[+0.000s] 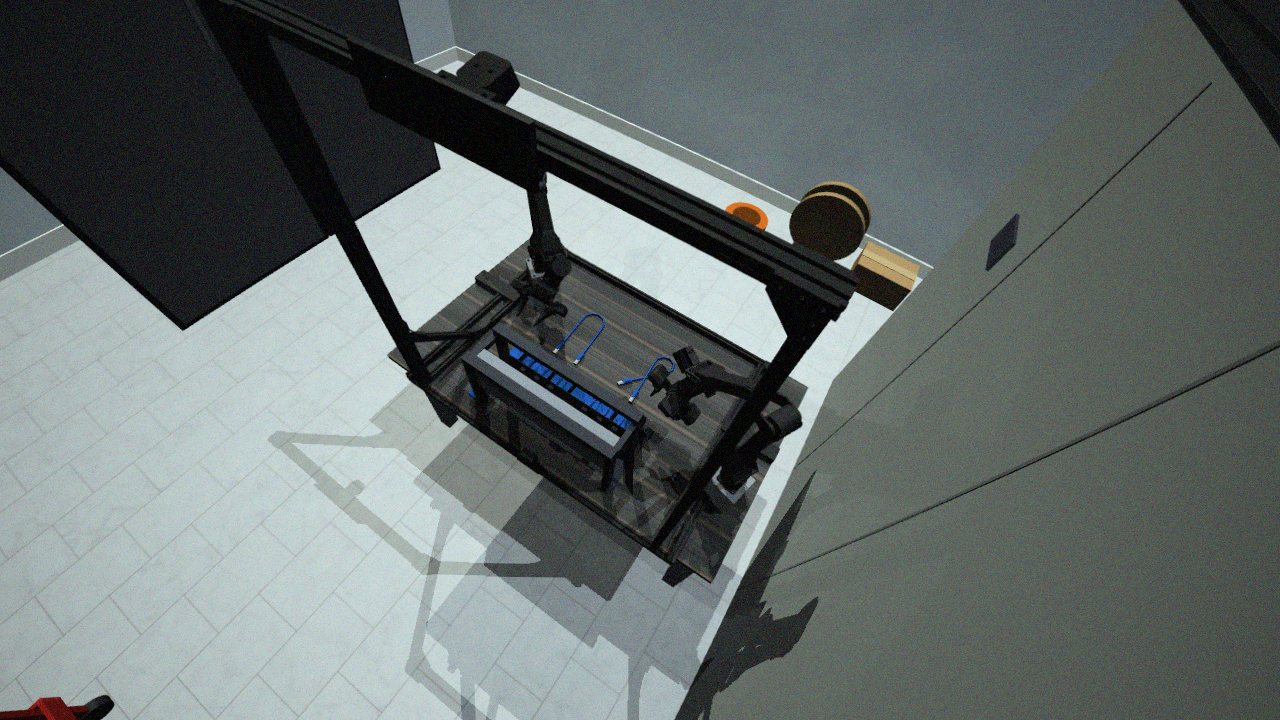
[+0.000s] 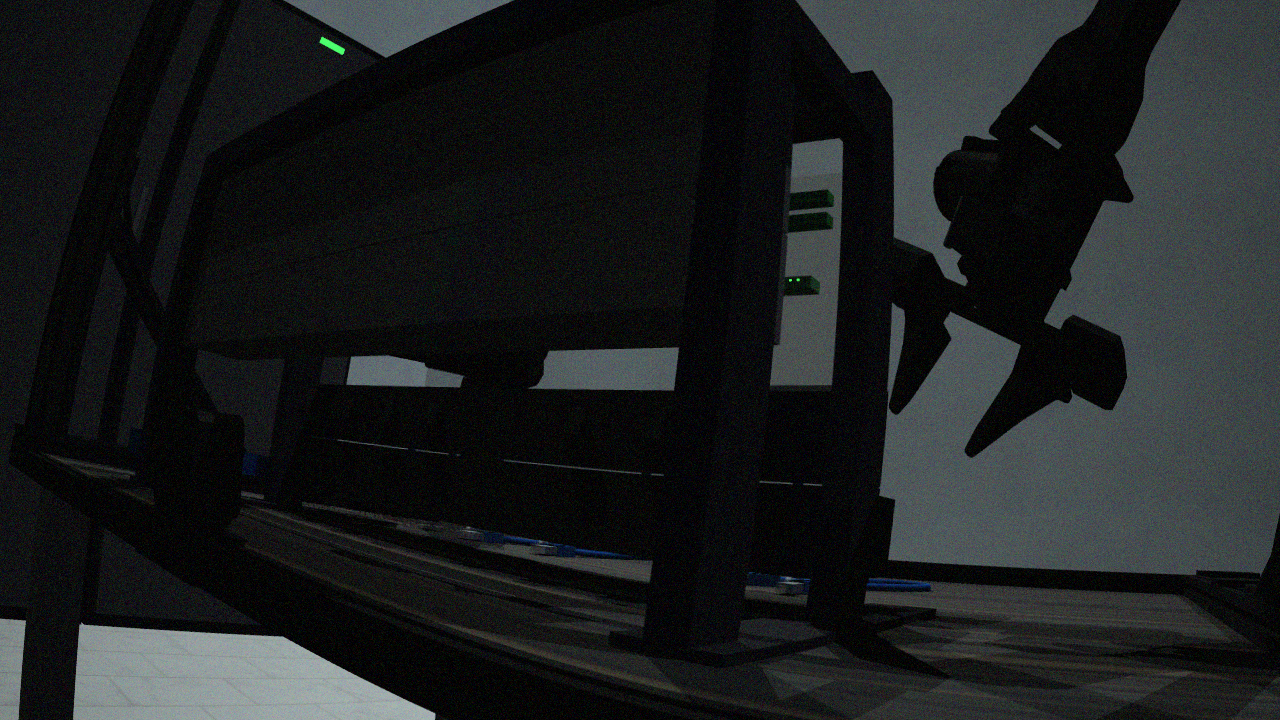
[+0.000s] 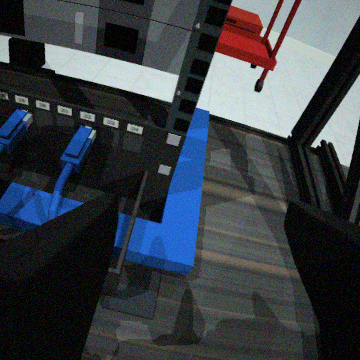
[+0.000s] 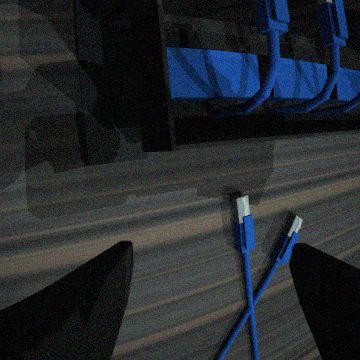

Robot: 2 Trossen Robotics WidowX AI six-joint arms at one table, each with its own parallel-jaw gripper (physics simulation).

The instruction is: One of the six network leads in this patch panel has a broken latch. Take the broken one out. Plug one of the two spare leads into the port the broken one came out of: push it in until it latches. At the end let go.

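Frame: origin at the left arm's base, x back, y right, z up, level; metres.
Seen in the pictures: left gripper, fingertip midpoint: (image 1: 525, 321) (image 2: 404, 355) (image 3: 204, 210); right gripper, fingertip midpoint: (image 1: 657, 403) (image 2: 929, 432) (image 4: 213, 254); left arm's base, link origin: (image 1: 542, 265); right arm's base, link origin: (image 1: 731, 478).
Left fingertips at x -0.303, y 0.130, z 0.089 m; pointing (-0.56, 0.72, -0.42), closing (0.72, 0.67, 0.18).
Pixels of each thing's top centre, then the offset from my left fingertips to it. "spot": a spot on its surface instead. Level surfaces: height alone.
- spare lead, surface spot: (image 1: 601, 318) spot: dx +0.055, dy -0.277, dz -0.154 m
- blue piece, surface spot: (image 3: 187, 210) spot: dx -0.039, dy +0.083, dz -0.117 m
- dark frame, top centre: (image 2: 516, 145) (image 1: 562, 372) dx -0.276, dy -0.037, dz +0.104 m
- wood-grain table, surface height: dz -0.158 m
The patch panel (image 1: 572, 391) (image 3: 125, 155) stands in a dark frame, with blue leads (image 3: 77, 148) (image 4: 272, 15) plugged in. No broken latch can be made out. One spare lead (image 1: 601, 318) lies looped on the table behind the panel. The other spare lead (image 1: 669, 361) (image 4: 246, 265) lies near the right gripper, its ends crossing and its two plugs towards the panel. My right gripper (image 1: 664, 392) (image 2: 931, 433) (image 4: 213, 254) is open and empty above these plugs. My left gripper (image 1: 547, 311) (image 3: 204, 210) is open and empty beside the panel's other end.
A blue piece (image 3: 187, 210) runs under and past the panel's end. The dark frame (image 1: 554, 402) (image 2: 742, 358) stands on feet on the wood-grain table (image 1: 626, 331) (image 3: 235, 240) (image 4: 175, 210). Gantry posts (image 1: 366, 268) rise at the table's edges. A red cart (image 3: 245, 47) stands beyond.
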